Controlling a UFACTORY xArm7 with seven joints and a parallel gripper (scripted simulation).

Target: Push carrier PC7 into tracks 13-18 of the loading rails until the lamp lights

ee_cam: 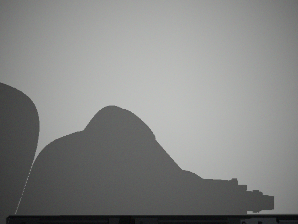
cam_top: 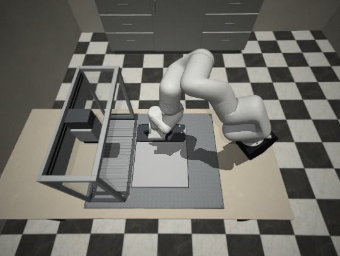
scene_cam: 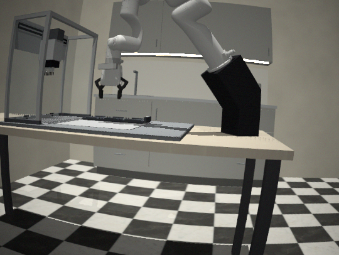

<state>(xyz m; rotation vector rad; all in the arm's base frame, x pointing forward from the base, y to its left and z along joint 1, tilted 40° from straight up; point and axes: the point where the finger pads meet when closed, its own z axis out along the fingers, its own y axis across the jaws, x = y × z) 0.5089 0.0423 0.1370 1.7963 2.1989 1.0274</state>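
Now: the carrier PC7 30 mm ahead of my hand, 90 mm to the right of it and 100 mm below it. Also, from my hand: pipette head 300 mm ahead, 170 mm to the left, 230 mm above.
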